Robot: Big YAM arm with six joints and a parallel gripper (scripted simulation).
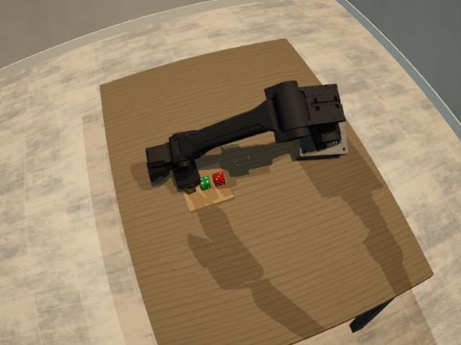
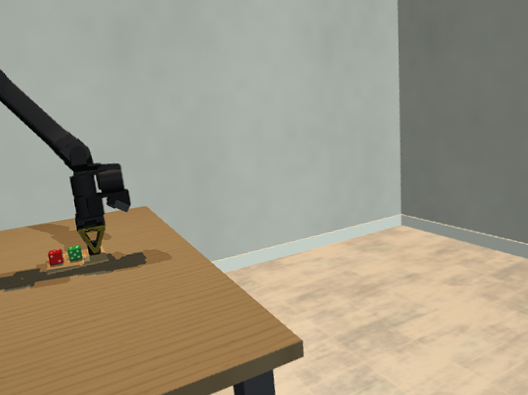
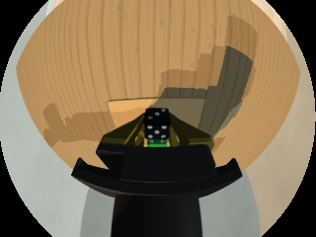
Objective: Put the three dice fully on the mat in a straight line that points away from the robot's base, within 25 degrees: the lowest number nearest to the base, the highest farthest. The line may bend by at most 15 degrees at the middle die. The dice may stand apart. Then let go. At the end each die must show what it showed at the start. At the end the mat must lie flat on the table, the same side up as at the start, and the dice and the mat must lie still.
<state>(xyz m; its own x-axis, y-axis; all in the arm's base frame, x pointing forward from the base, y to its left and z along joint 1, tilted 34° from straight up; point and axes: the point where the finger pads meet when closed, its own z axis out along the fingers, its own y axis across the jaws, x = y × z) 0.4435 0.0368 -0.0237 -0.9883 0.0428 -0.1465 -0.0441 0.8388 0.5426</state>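
The black die lies right at my hand. Round my hand: tan mat 5 cm behind, 2 cm below; then green die 5 cm behind; then red die 9 cm behind.
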